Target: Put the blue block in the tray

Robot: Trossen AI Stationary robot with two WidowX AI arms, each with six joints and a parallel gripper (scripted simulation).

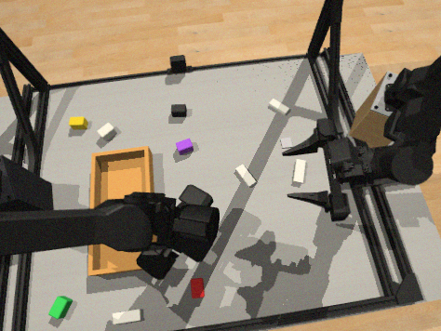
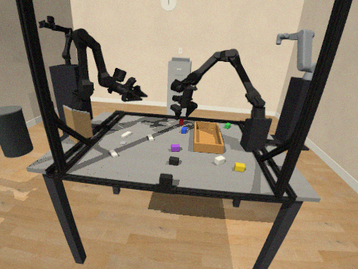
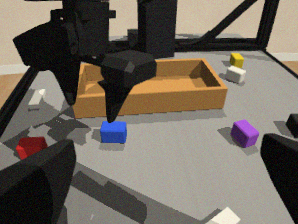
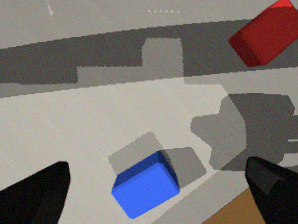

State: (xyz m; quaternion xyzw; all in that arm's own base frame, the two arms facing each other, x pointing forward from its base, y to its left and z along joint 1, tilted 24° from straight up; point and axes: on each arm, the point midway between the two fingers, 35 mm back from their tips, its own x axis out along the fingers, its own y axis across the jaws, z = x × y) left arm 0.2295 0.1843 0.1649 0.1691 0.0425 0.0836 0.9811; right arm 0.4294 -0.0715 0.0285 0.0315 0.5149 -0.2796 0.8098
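My right hand is 100 mm above the blue block, 30 mm past it and 10 mm to the left of it. From my right hand the other things lie so: wooden tray (150 mm to the right, 110 mm behind, 100 mm below); then red block (110 mm ahead, 100 mm below); then purple block (250 mm behind, 100 mm below, 40 mm to the left).
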